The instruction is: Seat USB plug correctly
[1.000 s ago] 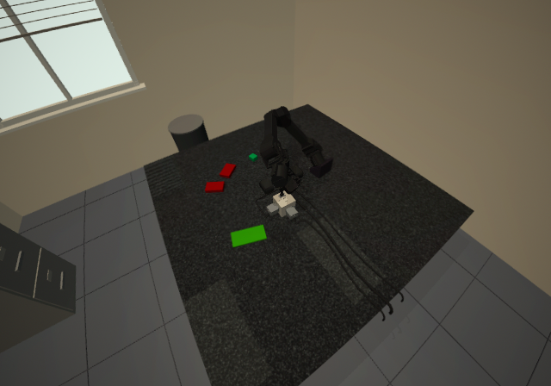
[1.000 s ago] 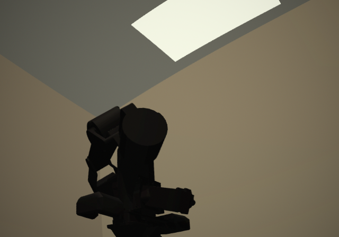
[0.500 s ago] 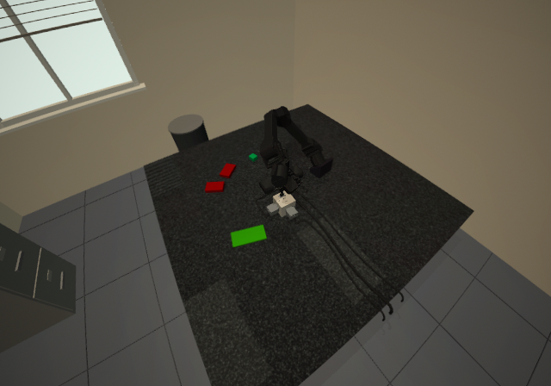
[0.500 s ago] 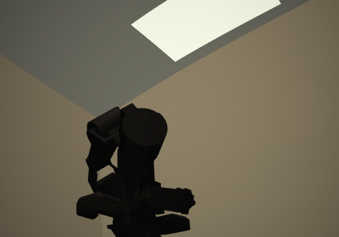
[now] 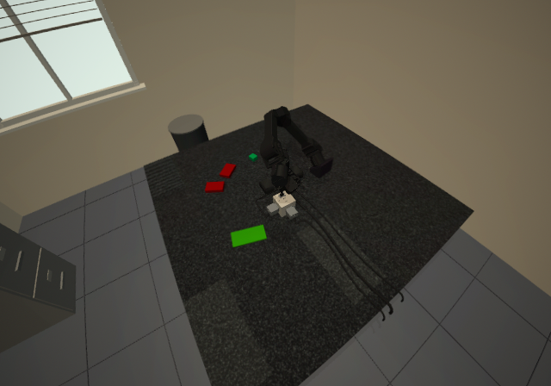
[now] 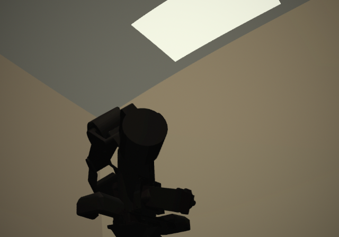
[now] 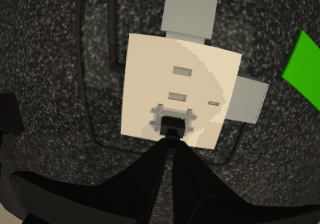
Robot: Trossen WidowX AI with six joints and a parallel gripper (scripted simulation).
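Right now my gripper tip is 1 cm above the dark USB plug. Round my gripper tip: green cube 5 cm behind, 38 cm to the right, 9 cm below; then green flat pad 21 cm ahead, 5 cm to the left, 10 cm below.
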